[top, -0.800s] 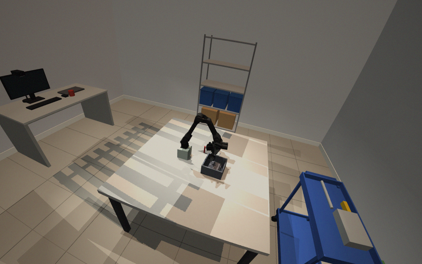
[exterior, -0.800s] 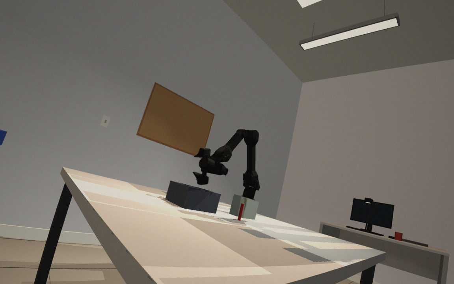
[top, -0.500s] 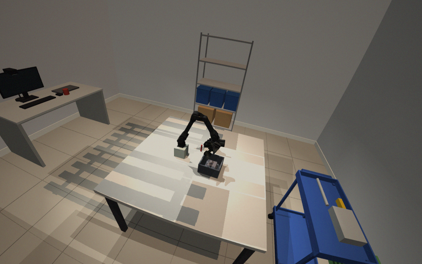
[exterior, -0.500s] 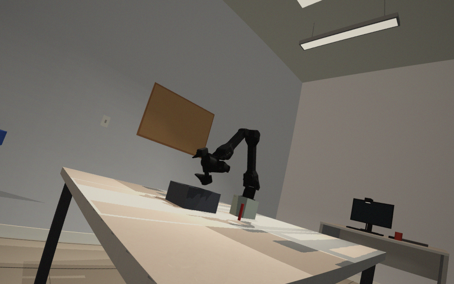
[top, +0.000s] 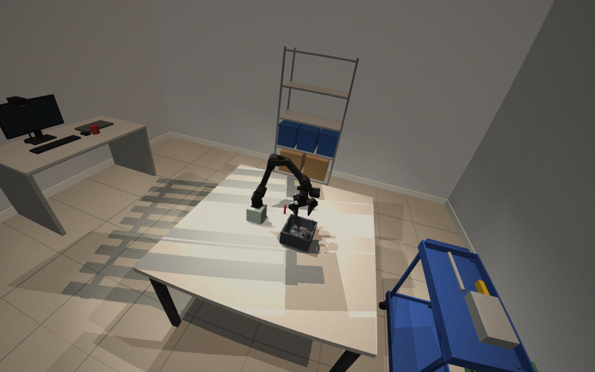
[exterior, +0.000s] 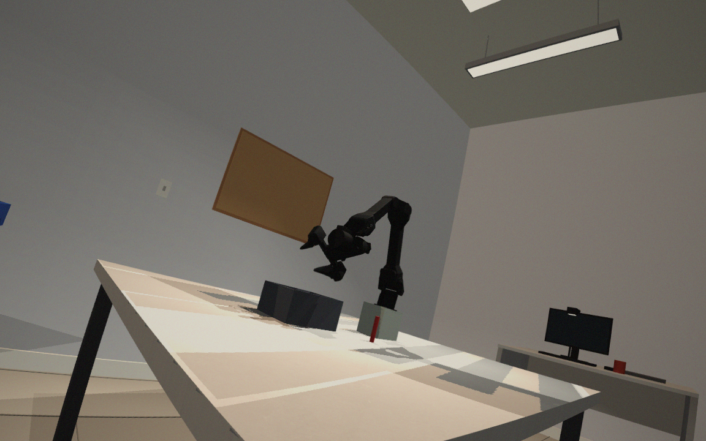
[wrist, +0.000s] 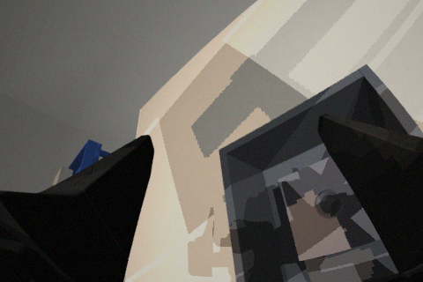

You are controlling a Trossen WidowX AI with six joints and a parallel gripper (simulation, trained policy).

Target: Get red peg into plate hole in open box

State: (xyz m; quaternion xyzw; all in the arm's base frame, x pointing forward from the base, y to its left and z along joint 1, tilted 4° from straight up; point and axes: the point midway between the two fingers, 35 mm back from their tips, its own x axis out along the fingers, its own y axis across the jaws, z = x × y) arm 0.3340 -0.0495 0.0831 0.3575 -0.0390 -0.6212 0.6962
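Now: the red peg 17 cm behind my gripper tip, 21 cm to the left of it and 16 cm below it. The rest, counted from my gripper tip: dark box (2 cm to the left, 17 cm below); plate (2 cm to the left, 15 cm below).
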